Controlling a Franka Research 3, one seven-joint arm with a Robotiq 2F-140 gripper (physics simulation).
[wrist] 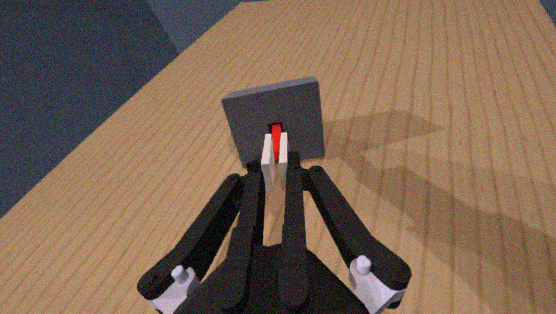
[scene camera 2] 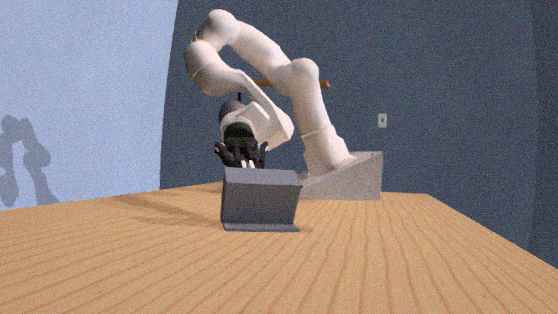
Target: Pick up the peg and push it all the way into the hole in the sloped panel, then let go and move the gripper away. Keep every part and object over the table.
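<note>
The red peg (wrist: 276,141) shows in the wrist view between the two pale fingertips, and its far end is at the dark hole in the grey sloped panel (wrist: 301,112) (scene camera 2: 260,202). A thin dark gap shows above the peg at the hole; how deep the peg sits is hidden. My gripper (wrist: 277,144) (scene camera 2: 248,164) is shut on the peg, with its fingertips just in front of the panel face. In the scene view the gripper is behind the panel's top edge, which hides the peg and the hole.
The panel stands on the wooden table (scene camera 2: 350,260) (wrist: 425,60). The arm's grey wedge-shaped base (scene camera 2: 350,182) stands behind it to the right in the scene view. A table edge runs along the left of the wrist view. Arm shadows fall on the table at the right there.
</note>
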